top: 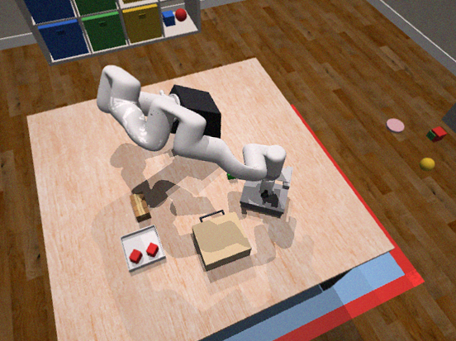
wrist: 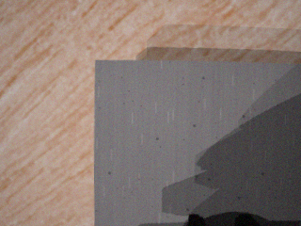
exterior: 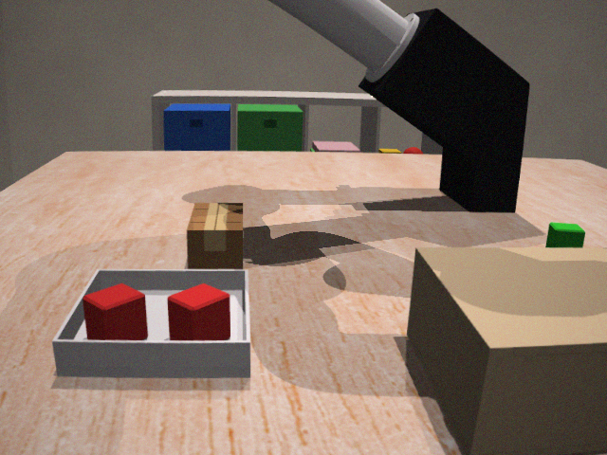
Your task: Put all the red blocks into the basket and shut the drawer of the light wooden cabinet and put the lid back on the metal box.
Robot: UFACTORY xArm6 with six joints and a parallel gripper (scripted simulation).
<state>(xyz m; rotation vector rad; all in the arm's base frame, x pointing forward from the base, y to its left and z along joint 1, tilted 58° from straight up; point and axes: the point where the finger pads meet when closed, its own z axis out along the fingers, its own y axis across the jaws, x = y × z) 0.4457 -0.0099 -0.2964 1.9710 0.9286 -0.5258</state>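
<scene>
Right now my hand is 3 cm above the grey lid. Round my hand: drawer 25 cm to the right, 9 cm ahead, 4 cm below; then light wooden cabinet 25 cm to the right, 11 cm ahead, 4 cm below; then metal box 5 cm below.
</scene>
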